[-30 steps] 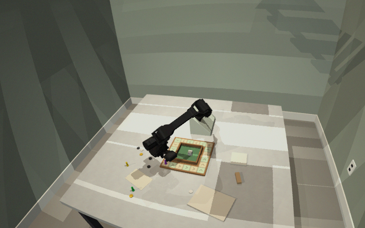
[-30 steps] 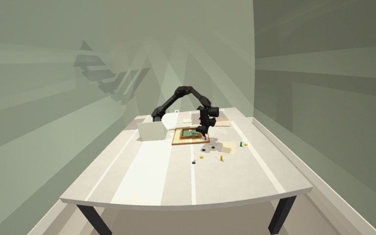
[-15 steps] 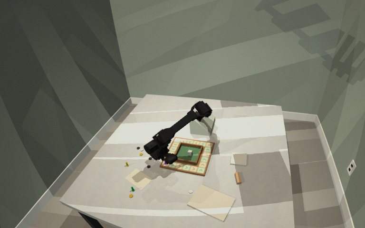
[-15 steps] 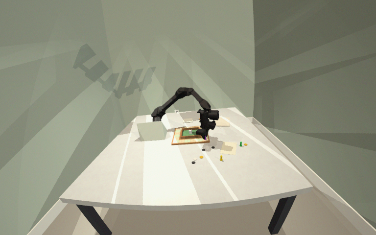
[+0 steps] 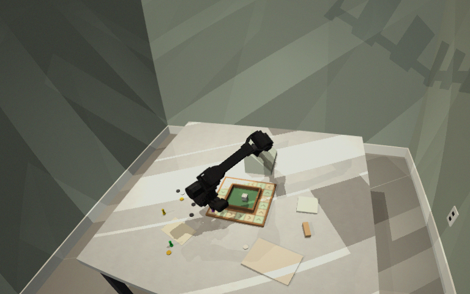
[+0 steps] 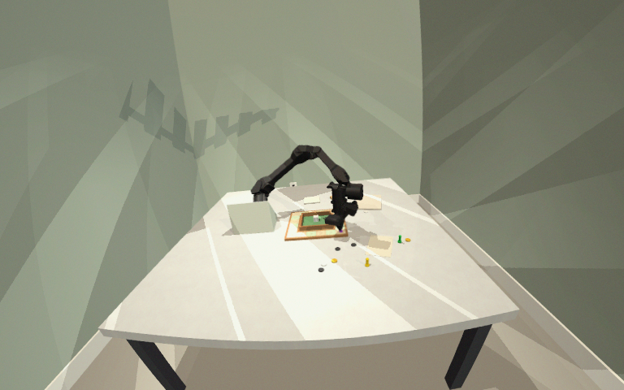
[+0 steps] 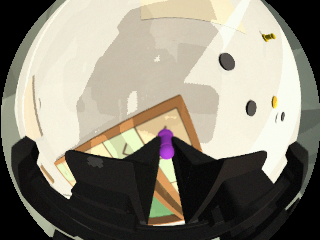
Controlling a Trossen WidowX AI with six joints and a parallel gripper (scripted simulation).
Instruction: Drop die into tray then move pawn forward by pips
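My gripper tip is now 12 cm past the white die and 12 cm to the right of it. The rest, counted from my gripper tip: yellow pawn 8 cm ahead, 24 cm to the right, 1 cm below; purple pawn 1 cm above; green dice tray 12 cm behind, 11 cm to the left, 1 cm below.
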